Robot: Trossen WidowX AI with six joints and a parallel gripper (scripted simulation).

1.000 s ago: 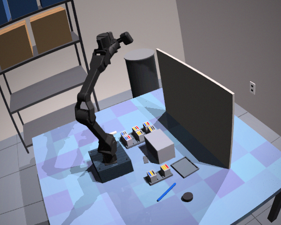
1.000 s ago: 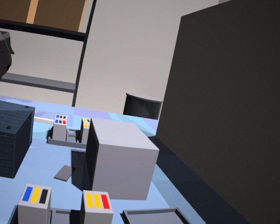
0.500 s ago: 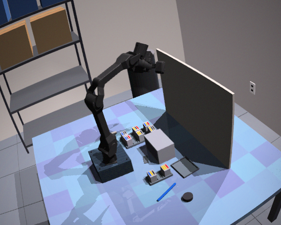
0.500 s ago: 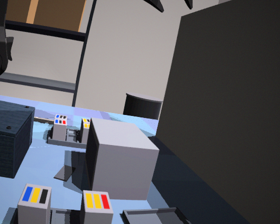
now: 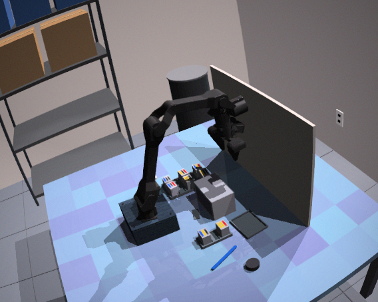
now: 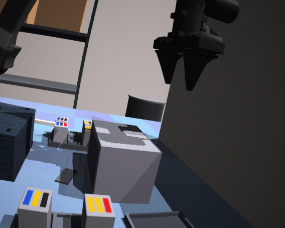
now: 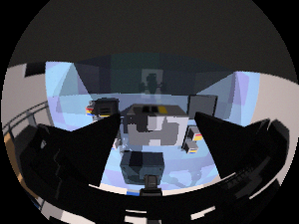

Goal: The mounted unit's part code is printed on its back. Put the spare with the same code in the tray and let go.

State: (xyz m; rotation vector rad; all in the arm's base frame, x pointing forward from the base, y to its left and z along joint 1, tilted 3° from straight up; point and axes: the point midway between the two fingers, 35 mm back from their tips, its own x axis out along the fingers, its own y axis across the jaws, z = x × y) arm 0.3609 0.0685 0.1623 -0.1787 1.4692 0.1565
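My gripper tip is 8 cm past the grey spare block, 14 cm to the right of it and 16 cm above it. Also, from my gripper tip: flat grey tray 1 cm behind, 20 cm to the right, 20 cm below; grey unit 9 cm behind, 2 cm to the right, 15 cm below; blue pen 16 cm behind, 33 cm to the right, 20 cm below.
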